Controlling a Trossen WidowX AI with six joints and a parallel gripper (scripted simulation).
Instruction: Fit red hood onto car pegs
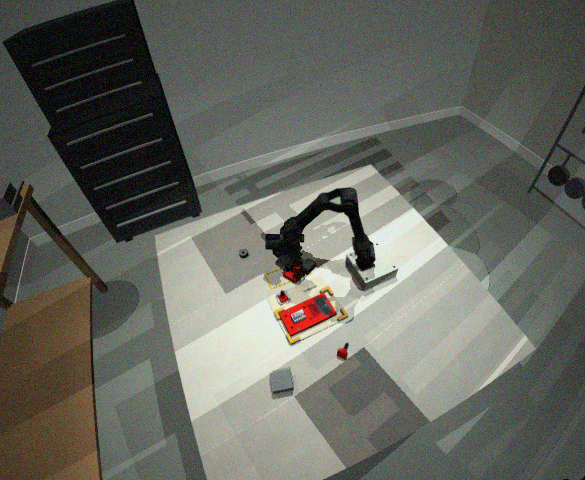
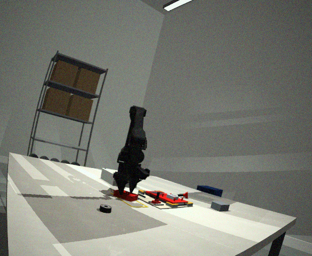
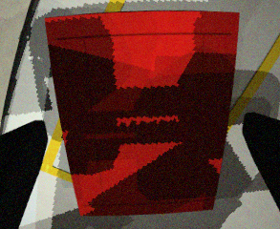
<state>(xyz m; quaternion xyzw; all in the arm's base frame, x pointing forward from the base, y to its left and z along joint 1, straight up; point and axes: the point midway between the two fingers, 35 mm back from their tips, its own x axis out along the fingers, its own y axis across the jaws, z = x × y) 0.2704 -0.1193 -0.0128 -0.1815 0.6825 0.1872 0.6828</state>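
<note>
The red hood is right at my gripper tip. The rest, counted from my gripper tip: black wheel (19 cm to the right, 18 cm ahead, 1 cm below); grey engine block (22 cm to the left, 7 cm ahead).
</note>
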